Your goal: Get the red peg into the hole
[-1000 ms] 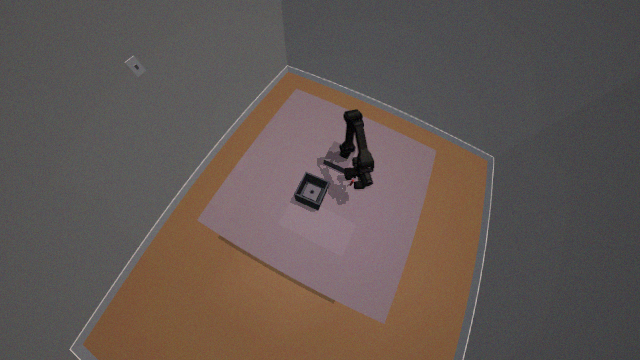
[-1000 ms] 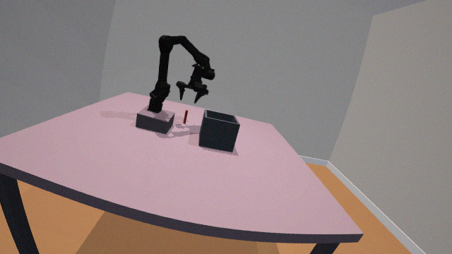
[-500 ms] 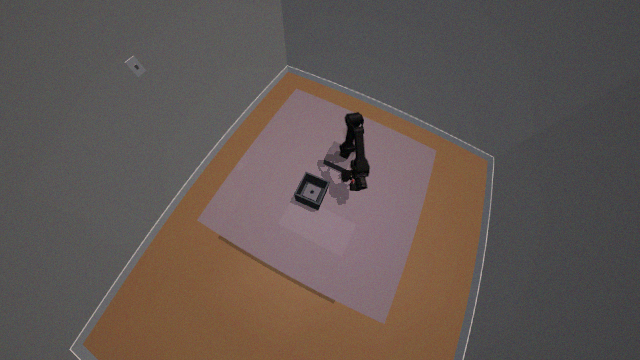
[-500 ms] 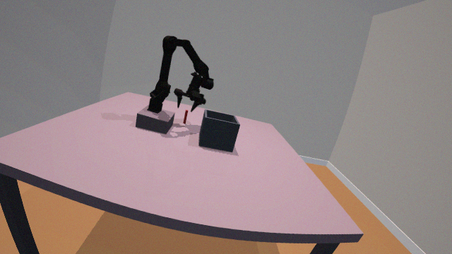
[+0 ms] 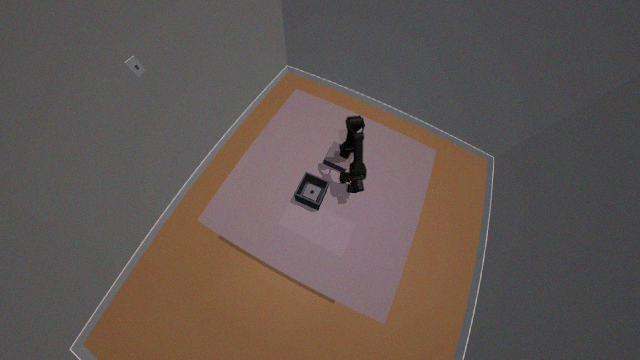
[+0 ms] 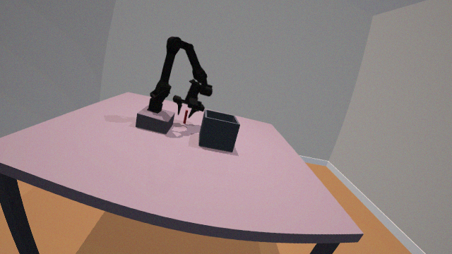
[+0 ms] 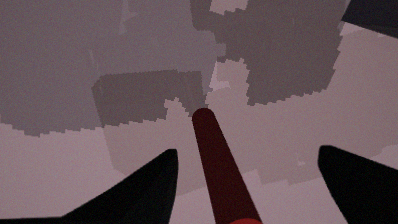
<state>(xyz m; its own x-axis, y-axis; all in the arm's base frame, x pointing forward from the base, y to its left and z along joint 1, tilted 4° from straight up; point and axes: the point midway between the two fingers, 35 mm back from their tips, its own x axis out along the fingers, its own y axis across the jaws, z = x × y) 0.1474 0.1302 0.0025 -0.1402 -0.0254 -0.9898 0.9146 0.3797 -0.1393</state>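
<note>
Now: gripper tip 10 mm short of the red peg. Round my gripper tip: grey plate 210 mm ahead, 180 mm to the right, 10 mm above.
</note>
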